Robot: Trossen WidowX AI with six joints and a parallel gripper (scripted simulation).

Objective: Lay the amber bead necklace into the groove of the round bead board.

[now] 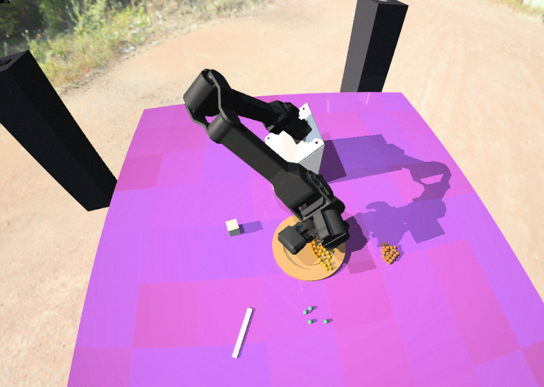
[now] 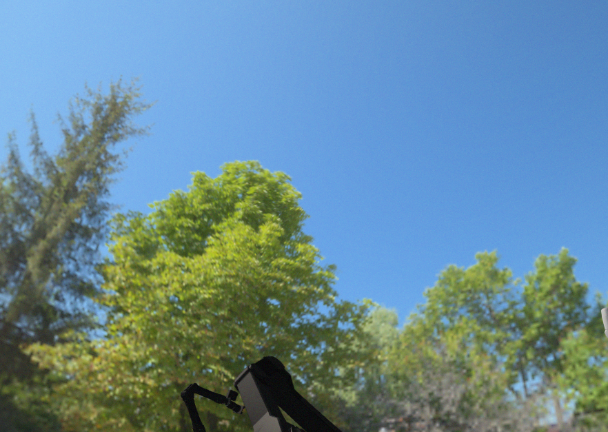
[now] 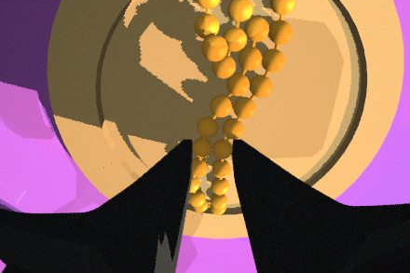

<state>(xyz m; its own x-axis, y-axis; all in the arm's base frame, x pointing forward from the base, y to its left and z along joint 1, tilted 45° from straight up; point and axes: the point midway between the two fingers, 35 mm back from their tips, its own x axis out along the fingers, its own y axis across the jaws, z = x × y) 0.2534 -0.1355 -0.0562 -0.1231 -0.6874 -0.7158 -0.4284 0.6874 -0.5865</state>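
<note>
The round tan bead board is 20 mm ahead of my gripper tip, 10 mm to the right of it and 10 mm below it. The rest, counted from my gripper tip: small cream cube: 80 mm behind, 200 mm to the right; white bar: 190 mm ahead, 230 mm to the right, 10 mm below.
</note>
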